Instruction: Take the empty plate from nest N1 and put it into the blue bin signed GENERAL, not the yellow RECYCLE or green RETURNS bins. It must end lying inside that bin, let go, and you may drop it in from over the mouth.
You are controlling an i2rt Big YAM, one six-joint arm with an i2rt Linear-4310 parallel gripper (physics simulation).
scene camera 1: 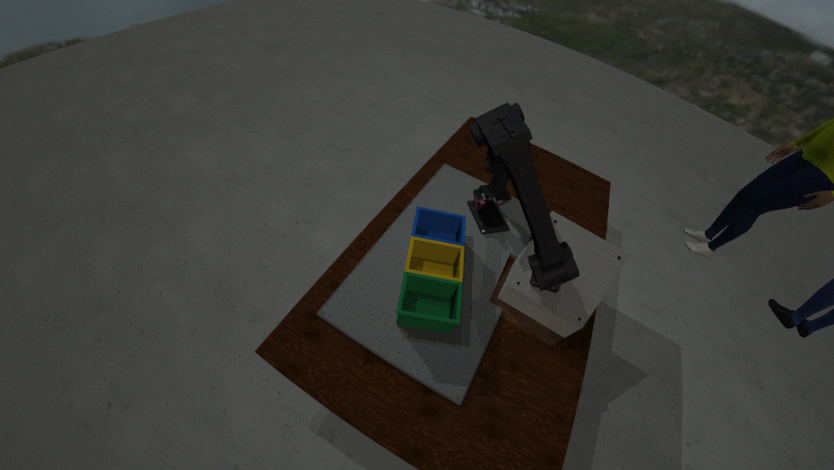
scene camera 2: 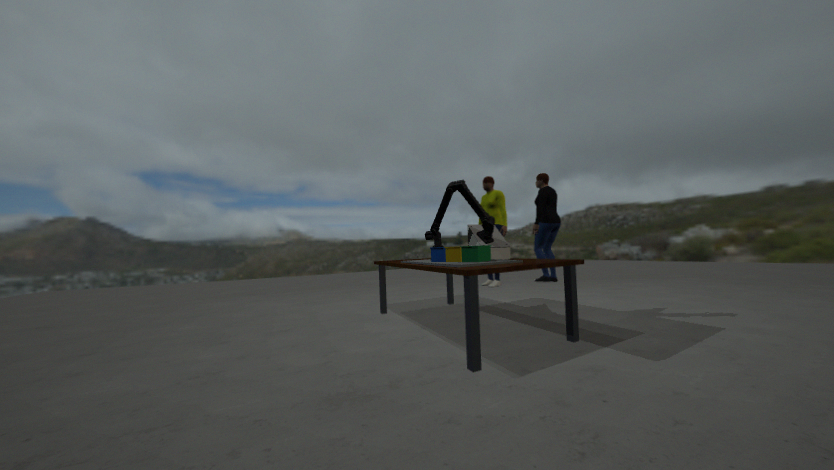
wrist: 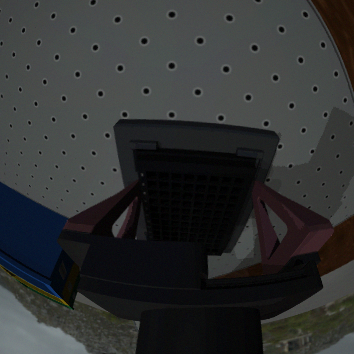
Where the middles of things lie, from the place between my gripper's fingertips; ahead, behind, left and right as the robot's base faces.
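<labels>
There's a dark plate [wrist: 188,195] that's 10 mm above my hand, 20 mm behind it and 30 mm to the left of it.
</labels>
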